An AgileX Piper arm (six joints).
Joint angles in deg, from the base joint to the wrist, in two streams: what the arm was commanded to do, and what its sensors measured. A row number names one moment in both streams.
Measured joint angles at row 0: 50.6 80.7 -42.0 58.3 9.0 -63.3
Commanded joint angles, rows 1 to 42: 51.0 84.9 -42.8 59.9 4.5 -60.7; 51.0 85.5 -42.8 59.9 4.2 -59.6; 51.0 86.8 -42.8 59.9 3.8 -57.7; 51.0 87.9 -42.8 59.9 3.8 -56.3; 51.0 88.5 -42.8 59.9 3.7 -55.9; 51.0 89.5 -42.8 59.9 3.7 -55.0; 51.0 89.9 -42.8 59.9 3.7 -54.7; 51.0 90.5 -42.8 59.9 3.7 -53.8; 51.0 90.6 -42.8 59.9 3.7 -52.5; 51.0 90.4 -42.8 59.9 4.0 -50.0; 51.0 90.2 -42.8 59.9 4.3 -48.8; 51.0 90.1 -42.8 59.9 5.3 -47.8; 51.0 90.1 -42.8 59.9 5.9 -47.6; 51.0 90.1 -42.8 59.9 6.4 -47.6; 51.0 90.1 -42.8 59.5 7.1 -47.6; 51.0 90.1 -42.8 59.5 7.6 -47.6; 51.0 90.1 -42.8 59.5 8.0 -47.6; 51.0 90.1 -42.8 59.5 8.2 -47.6; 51.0 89.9 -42.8 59.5 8.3 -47.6; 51.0 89.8 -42.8 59.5 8.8 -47.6; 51.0 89.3 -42.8 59.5 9.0 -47.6; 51.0 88.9 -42.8 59.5 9.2 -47.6; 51.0 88.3 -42.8 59.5 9.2 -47.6; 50.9 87.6 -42.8 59.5 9.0 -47.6; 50.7 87.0 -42.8 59.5 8.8 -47.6; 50.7 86.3 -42.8 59.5 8.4 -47.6; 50.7 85.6 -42.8 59.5 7.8 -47.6; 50.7 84.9 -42.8 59.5 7.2 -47.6; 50.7 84.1 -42.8 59.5 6.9 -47.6; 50.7 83.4 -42.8 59.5 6.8 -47.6; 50.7 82.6 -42.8 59.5 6.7 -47.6; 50.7 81.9 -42.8 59.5 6.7 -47.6; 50.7 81.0 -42.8 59.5 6.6 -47.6; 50.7 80.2 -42.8 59.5 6.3 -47.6; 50.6 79.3 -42.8 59.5 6.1 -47.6; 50.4 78.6 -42.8 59.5 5.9 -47.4; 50.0 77.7 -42.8 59.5 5.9 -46.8; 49.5 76.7 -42.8 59.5 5.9 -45.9; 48.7 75.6 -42.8 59.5 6.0 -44.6; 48.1 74.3 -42.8 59.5 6.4 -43.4; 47.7 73.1 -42.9 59.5 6.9 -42.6; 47.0 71.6 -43.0 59.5 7.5 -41.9
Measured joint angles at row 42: 49.4 76.5 -42.7 59.5 7.3 -45.3
